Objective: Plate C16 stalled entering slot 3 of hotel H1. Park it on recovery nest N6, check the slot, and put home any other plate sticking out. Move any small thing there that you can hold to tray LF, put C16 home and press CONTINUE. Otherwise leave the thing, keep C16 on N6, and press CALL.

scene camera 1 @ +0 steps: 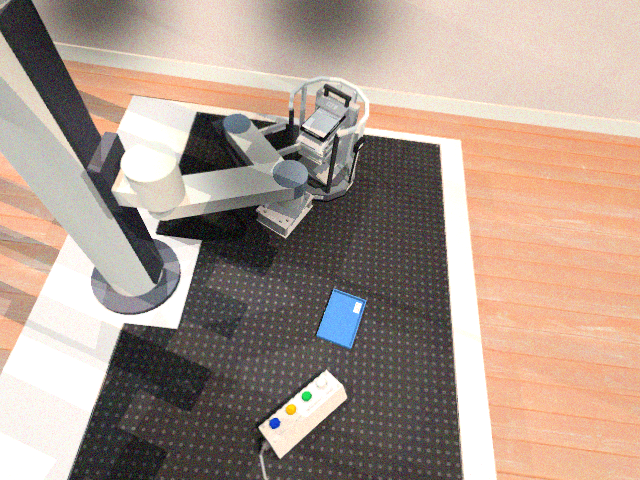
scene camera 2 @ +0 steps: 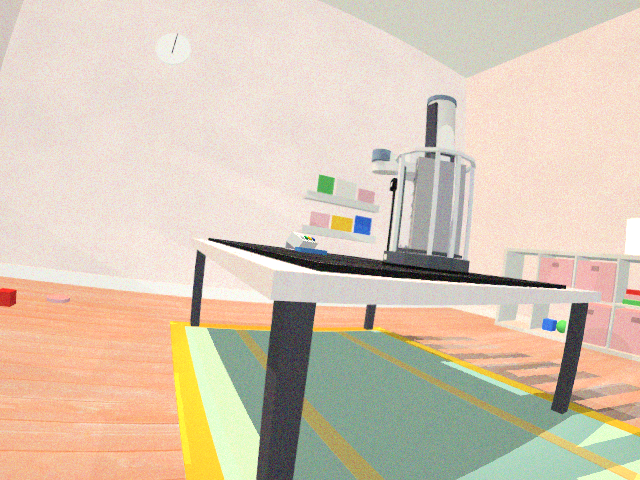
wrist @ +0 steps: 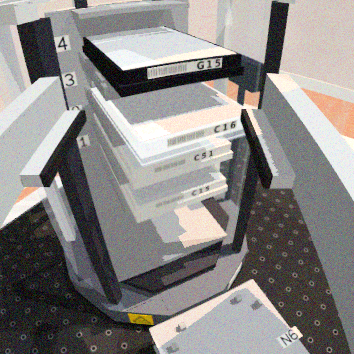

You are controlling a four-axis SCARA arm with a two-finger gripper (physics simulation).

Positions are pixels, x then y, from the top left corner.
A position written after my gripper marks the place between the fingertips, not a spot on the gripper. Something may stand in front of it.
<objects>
My gripper (scene camera 1: 292,135) holds nothing. Also in view: a clear plate (wrist: 157,125).
</objects>
